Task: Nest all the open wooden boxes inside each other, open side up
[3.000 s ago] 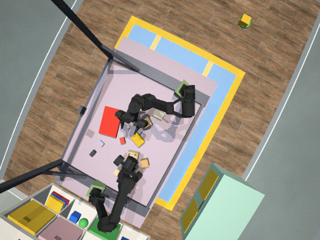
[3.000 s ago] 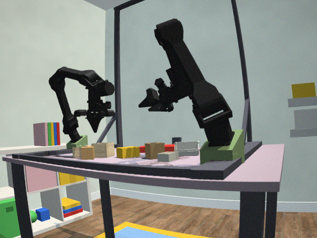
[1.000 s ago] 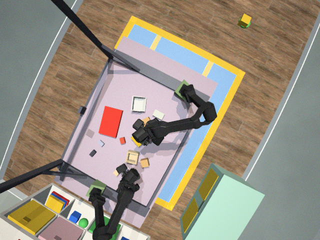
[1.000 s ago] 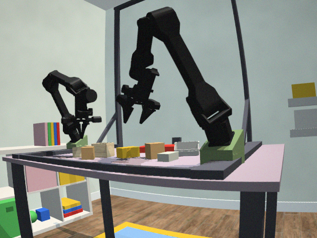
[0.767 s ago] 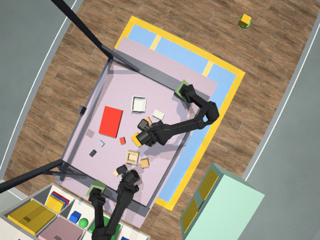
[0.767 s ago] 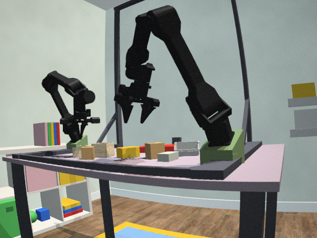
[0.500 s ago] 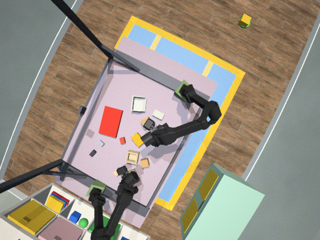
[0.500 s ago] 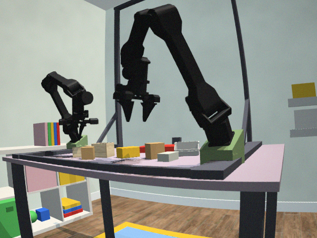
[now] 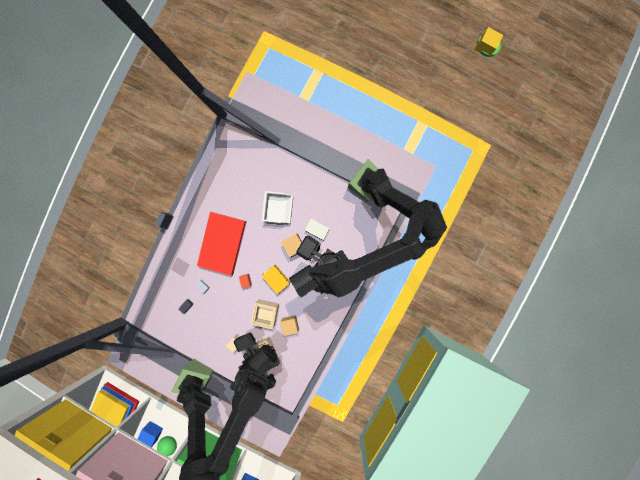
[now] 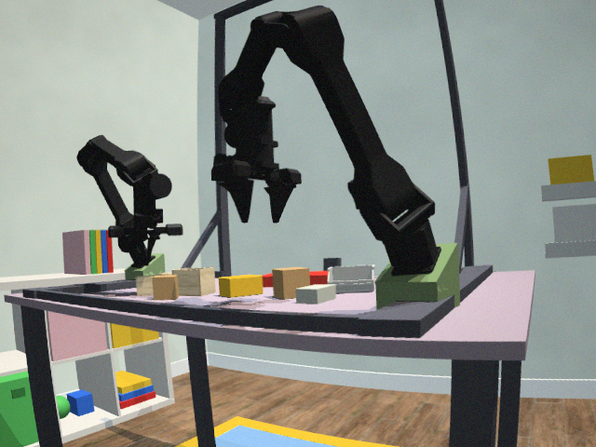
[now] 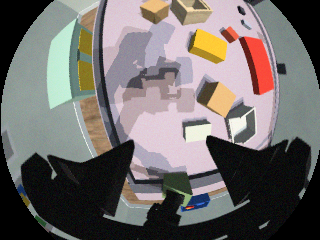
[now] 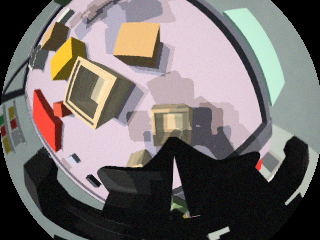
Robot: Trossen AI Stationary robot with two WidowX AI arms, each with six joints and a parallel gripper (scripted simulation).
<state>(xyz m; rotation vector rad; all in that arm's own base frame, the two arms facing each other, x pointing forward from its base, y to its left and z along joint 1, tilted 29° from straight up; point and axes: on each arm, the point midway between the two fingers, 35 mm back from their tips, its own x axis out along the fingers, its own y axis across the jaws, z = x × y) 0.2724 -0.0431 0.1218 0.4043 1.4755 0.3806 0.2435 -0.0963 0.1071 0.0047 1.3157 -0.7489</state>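
The tan box lies 2 cm ahead of my right hand, 13 cm to the left of it and 8 cm below it. From my right hand the other things lie so: pale block: 13 cm behind, 44 cm to the left, 9 cm below; then flat red slab: 35 cm behind, 18 cm to the left, 9 cm below; then red cube: 20 cm behind, 14 cm to the left, 9 cm below.
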